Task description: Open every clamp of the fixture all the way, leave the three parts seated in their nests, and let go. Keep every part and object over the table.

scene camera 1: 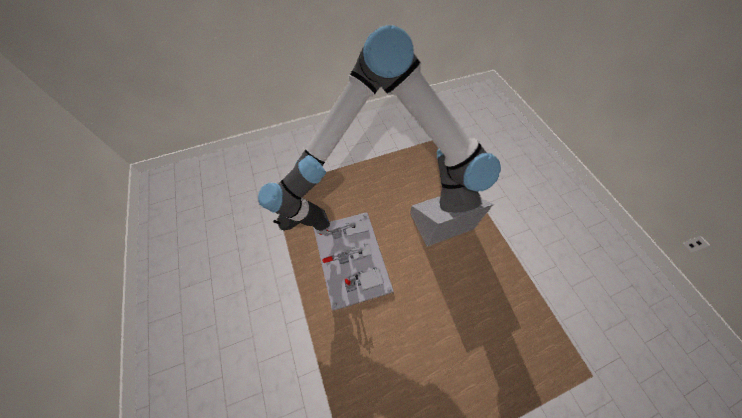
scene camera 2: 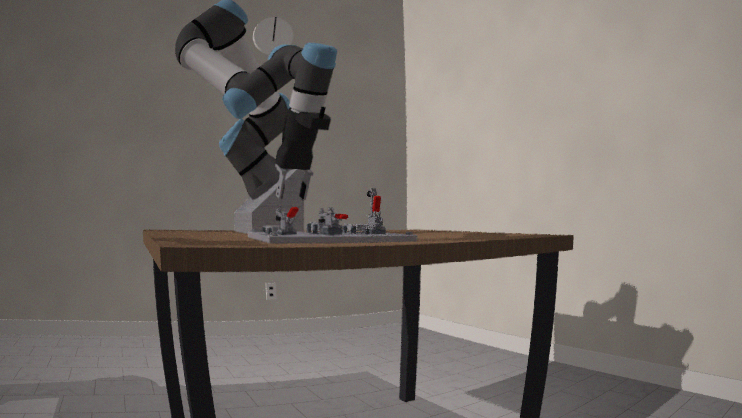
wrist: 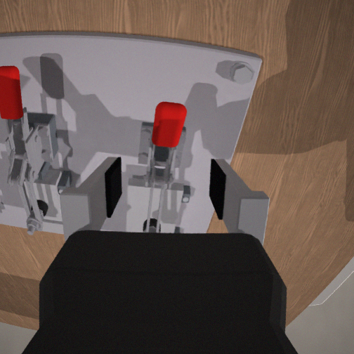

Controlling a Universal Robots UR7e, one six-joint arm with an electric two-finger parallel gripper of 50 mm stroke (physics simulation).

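Frame: origin at the arm's base, x ahead, y left, z up, level; metres.
Seen in the pictures: gripper, between the fingertips: (scene camera 1: 326,227) (scene camera 2: 290,197); arm's base, origin of its link: (scene camera 1: 460,203) (scene camera 2: 269,184).
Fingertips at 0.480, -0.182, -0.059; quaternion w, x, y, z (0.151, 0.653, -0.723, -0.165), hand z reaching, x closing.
Pixels of each thing's top centre, then the offset from my fingertips to it, as dx, dy, dz. "*": a spot on its surface instead.
- fixture plate, centre of its top: (scene camera 2: 327,233) (scene camera 1: 351,256) -0.039, +0.122, -0.081
- far clamp's handle, centre of its top: (scene camera 2: 377,195) (scene camera 1: 346,280) +0.024, +0.221, +0.009
- middle clamp's handle, a spot on its surface: (scene camera 2: 341,216) (scene camera 1: 322,259) * +0.064, +0.092, -0.040
- end clamp's handle, a spot on its surface: (scene camera 2: 292,211) * +0.030, -0.012, -0.030
The fixture plate (scene camera 1: 374,259) (scene camera 2: 337,238) (wrist: 125,50) lies on the table with three red-handled clamps. The far clamp's handle (scene camera 1: 347,281) (scene camera 2: 376,203) is upright and its arm stands raised, clear of its pale part (scene camera 1: 371,278). The middle clamp's handle (scene camera 1: 327,259) (scene camera 2: 341,216) (wrist: 10,92) lies nearly flat; its arm reaches over its part. The end clamp's handle (scene camera 2: 292,211) (wrist: 169,125) slants upward; its arm reaches over its part, partly hidden by the gripper body. My gripper (scene camera 2: 292,186) (wrist: 165,176) is open and empty above the end clamp, fingers on either side of its line.
The wooden table (scene camera 1: 415,311) (scene camera 2: 363,257) (wrist: 300,195) carries the fixture and the arm's grey base block (scene camera 1: 449,228) (scene camera 2: 249,215). Bolt heads, one a corner bolt (wrist: 242,72), sit on the plate. The middle clamp stands beside the left finger in the wrist view.
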